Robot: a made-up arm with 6 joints.
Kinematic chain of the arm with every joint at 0, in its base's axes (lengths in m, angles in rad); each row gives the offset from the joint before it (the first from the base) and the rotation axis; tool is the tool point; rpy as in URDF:
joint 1: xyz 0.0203 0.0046 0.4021 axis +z
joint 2: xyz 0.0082 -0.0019 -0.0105 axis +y
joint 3: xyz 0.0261 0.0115 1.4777 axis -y
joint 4: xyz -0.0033 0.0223 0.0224 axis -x
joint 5: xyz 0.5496 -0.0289 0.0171 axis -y
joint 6: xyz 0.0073 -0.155 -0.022 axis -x
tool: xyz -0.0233 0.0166 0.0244 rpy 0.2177 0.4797 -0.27
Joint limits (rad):
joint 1: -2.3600..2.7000
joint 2: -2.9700..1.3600
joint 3: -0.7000..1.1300
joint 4: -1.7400..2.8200
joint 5: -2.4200..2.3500
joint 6: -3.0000..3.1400
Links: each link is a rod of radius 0.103 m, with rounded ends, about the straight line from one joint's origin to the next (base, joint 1, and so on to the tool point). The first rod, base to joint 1, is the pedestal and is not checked.
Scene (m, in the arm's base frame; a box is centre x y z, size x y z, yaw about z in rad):
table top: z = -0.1
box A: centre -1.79 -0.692 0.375 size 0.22 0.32 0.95 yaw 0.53
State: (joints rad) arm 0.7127 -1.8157 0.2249 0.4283 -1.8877 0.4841
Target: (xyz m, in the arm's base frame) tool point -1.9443 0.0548 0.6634
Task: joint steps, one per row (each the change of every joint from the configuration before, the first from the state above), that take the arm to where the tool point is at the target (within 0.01 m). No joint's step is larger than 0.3 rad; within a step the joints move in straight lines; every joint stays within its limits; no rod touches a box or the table.
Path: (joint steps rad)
1: -0.0666 0.1438 -0.1499 0.2423 -0.1774 -0.0433
2: -0.0666 0.1439 -0.1500 0.2424 -0.1775 -0.0434
3: -0.0665 0.1438 -0.1499 0.2423 -0.1774 -0.0433
4: -0.1782 -0.0776 0.2283 -0.1625 0.0000 -0.1783
5: -0.1782 -0.0775 0.2283 -0.1625 0.0000 -0.1782
6: -0.1782 -0.0776 0.2284 -0.1626 0.0000 -0.1783
7: -0.1782 -0.0776 0.2283 -0.1625 0.0000 -0.1783
8: 0.0455 0.0350 0.0327 0.0462 0.1625 0.2616
9: 0.0455 0.0349 0.0327 0.0463 0.1625 0.2615
10: 0.0454 0.0350 0.0327 0.0462 0.1625 0.2616

